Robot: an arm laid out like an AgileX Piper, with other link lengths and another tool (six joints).
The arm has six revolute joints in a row. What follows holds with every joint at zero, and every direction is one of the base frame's.
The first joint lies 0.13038 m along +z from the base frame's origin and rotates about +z.
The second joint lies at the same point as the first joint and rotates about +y.
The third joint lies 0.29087 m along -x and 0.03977 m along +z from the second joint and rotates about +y.
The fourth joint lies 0.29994 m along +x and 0.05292 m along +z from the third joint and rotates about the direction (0.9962, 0, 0.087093).
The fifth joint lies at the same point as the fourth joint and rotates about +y.
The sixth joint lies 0.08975 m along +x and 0.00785 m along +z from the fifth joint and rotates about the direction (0.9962, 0, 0.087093).
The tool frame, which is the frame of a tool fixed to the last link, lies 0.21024 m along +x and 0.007 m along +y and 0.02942 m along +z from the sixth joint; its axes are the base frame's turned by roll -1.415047, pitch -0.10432 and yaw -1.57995 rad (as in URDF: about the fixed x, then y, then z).
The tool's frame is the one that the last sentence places.
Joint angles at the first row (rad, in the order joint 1, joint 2, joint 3, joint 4, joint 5, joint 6):
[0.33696, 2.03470, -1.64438, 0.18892, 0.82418, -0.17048]
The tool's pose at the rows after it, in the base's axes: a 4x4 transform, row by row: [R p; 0 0 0 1], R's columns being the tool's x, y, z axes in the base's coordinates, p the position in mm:
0.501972 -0.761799 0.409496 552.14; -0.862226 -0.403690 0.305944 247.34; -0.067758 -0.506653 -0.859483 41.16; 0 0 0 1
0.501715 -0.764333 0.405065 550.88; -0.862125 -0.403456 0.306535 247.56; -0.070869 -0.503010 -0.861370 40.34; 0 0 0 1
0.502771 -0.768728 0.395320 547.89; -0.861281 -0.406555 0.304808 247.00; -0.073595 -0.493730 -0.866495 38.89; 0 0 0 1
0.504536 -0.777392 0.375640 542.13; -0.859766 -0.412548 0.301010 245.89; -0.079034 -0.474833 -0.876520 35.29; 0 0 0 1
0.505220 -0.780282 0.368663 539.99; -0.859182 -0.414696 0.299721 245.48; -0.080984 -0.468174 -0.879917 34.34; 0 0 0 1
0.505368 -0.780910 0.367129 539.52; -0.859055 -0.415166 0.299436 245.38; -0.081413 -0.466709 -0.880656 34.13; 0 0 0 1
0.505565 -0.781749 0.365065 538.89; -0.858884 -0.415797 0.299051 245.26; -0.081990 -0.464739 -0.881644 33.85; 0 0 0 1
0.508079 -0.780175 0.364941 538.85; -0.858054 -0.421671 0.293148 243.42; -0.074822 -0.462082 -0.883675 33.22; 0 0 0 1
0.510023 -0.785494 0.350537 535.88; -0.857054 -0.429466 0.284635 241.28; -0.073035 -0.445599 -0.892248 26.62; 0 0 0 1
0.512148 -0.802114 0.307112 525.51; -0.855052 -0.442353 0.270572 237.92; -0.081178 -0.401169 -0.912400 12.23; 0 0 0 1
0.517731 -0.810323 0.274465 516.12; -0.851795 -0.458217 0.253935 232.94; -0.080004 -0.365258 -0.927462 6.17; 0 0 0 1
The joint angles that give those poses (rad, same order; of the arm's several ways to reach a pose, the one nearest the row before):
[0.33695, 2.04018, -1.64442, 0.19777, 0.82420, -0.17174]
[0.33696, 2.04080, -1.64439, 0.19991, 0.82824, -0.17173]
[0.33695, 2.04080, -1.64438, 0.19992, 0.83938, -0.17175]
[0.33696, 2.04247, -1.64440, 0.19991, 0.86018, -0.17174]
[0.33697, 2.04246, -1.64441, 0.19991, 0.86806, -0.17173]
[0.33695, 2.04245, -1.64439, 0.19992, 0.86978, -0.17175]
[0.33695, 2.04246, -1.64440, 0.19992, 0.87210, -0.17175]
[0.33695, 2.04246, -1.64439, 0.19172, 0.87397, -0.17174]
[0.33696, 2.05137, -1.64440, 0.18545, 0.88308, -0.17173]
[0.33695, 2.07006, -1.64439, 0.18165, 0.91435, -0.17175]
[0.33696, 2.07393, -1.64438, 0.16984, 0.94887, -0.17174]

